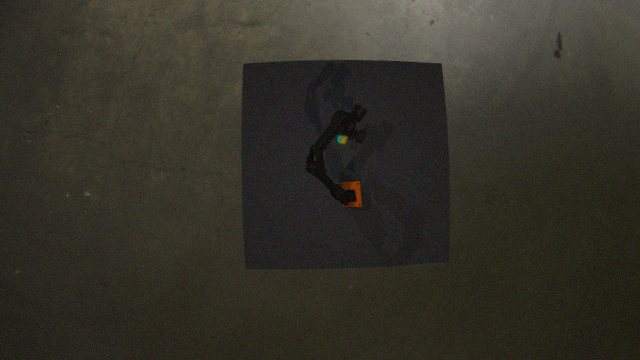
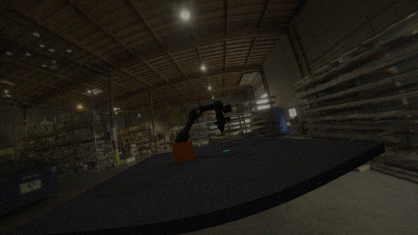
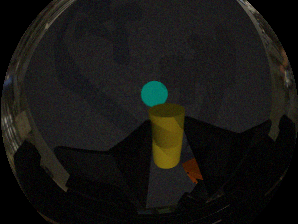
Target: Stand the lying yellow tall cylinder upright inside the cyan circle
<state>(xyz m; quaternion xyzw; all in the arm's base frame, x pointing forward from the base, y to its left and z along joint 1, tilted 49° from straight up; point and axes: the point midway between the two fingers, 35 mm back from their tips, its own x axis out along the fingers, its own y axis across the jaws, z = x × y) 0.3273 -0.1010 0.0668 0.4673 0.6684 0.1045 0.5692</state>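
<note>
Now: the cyan circle 14 cm below my gripper tip. The rest, counted from my gripper tip: yellow cylinder (2 cm behind, 1 cm to the left).
</note>
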